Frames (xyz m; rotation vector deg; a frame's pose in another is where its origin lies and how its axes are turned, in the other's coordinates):
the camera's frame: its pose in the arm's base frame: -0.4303 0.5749 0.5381 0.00 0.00 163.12
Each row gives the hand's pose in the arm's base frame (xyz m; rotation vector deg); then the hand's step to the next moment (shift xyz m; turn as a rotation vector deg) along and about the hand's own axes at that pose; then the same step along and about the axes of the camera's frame.
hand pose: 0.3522 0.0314 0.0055 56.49 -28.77 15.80
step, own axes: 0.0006 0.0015 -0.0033 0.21 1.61 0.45
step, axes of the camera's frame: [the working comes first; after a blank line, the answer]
step, axes of the arm's base frame: 0.0008 0.0036 -0.0001 -0.66 0.47 1.48

0.0003 -0.0037 -0.0001 0.77 -0.26 1.48
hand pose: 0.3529 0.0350 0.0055 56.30 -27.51 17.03
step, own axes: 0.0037 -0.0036 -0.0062 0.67 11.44 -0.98
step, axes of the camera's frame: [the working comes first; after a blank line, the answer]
step, axes of the arm's base frame: 0.0064 0.0035 -0.0036 -4.32 6.88 8.14

-0.0051 -0.0052 -0.0036 6.13 -5.33 8.14
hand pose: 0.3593 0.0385 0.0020 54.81 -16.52 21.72
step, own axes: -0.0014 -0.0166 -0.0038 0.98 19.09 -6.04
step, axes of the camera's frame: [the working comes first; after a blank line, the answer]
step, axes of the arm's base frame: 0.0063 -0.0057 -0.0148 -7.01 15.13 11.12

-0.0076 0.0036 -0.0148 11.11 -12.44 11.12
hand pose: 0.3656 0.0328 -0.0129 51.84 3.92 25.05
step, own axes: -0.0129 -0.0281 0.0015 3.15 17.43 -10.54
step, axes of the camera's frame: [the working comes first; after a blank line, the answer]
step, axes of the arm's base frame: -0.0019 -0.0213 -0.0224 -5.55 18.45 7.31

-0.0044 0.0209 -0.0224 10.67 -16.05 7.31
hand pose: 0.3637 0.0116 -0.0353 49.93 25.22 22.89
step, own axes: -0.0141 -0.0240 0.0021 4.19 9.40 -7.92
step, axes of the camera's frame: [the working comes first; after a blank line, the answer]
step, axes of the arm's base frame: -0.0070 -0.0224 -0.0151 -2.07 12.64 2.17

0.0002 0.0235 -0.0151 5.65 -11.49 2.17
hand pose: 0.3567 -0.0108 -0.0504 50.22 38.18 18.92
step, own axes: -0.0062 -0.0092 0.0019 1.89 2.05 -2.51
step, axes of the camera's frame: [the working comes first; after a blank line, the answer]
step, axes of the arm's base frame: -0.0034 -0.0100 -0.0040 -0.23 3.73 -0.28

0.0004 0.0105 -0.0040 1.31 -3.51 -0.28
